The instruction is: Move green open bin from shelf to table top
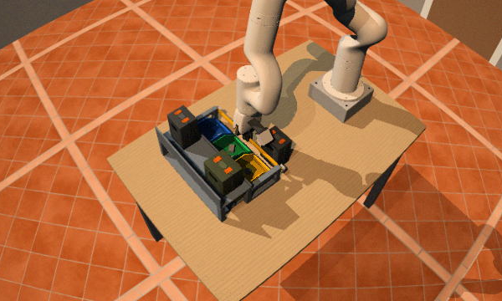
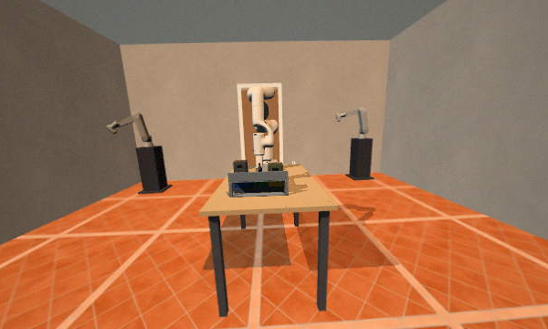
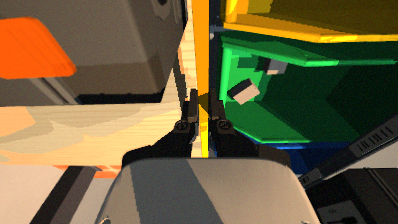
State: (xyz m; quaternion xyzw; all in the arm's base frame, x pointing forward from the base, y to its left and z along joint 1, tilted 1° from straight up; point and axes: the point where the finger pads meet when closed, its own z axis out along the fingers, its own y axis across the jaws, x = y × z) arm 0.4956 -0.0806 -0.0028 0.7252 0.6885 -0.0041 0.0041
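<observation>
Now: the green bin 100 mm ahead of my hand, 10 mm to the right of it and 30 mm below it. The rest, counted from my hand: thin yellow rod: 20 mm below; then yellow bin: 110 mm ahead, 110 mm to the left, 30 mm below; then dark box: 40 mm behind, 110 mm to the left, 10 mm below.
</observation>
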